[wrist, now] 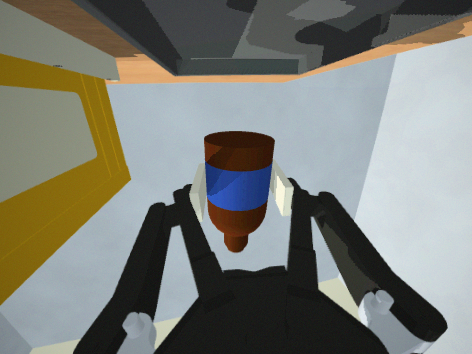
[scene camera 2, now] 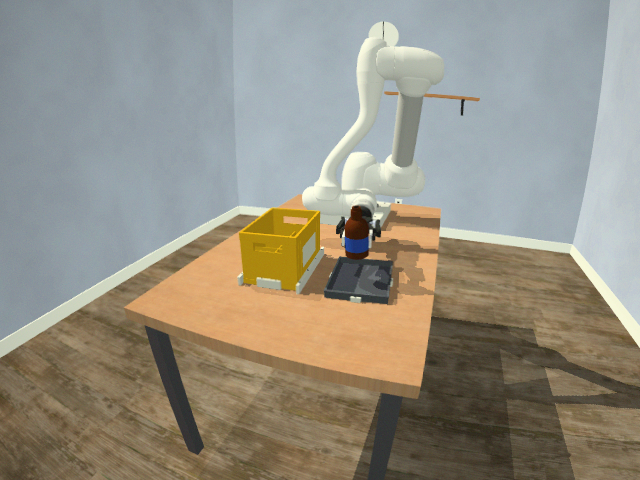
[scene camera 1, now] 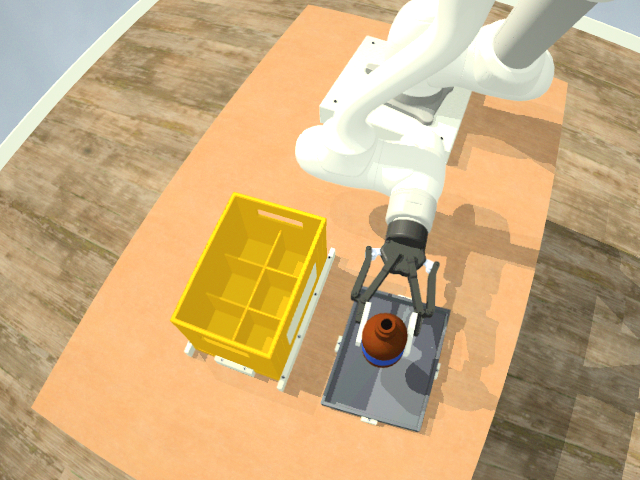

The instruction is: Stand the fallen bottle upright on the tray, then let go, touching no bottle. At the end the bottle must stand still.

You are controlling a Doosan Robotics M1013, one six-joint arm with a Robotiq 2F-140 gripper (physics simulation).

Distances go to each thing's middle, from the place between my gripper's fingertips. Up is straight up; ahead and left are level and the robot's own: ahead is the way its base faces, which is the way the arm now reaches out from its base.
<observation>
Now: the grey tray [scene camera 1: 396,393] 140 mm below my hand, 30 mm behind it and 10 mm to the left of it. The rest, counted from my hand: white rail [scene camera 1: 295,349] (170 mm to the right, 130 mm below, 20 mm behind); brown bottle [scene camera 1: 384,336] (30 mm above, 10 mm behind).
</observation>
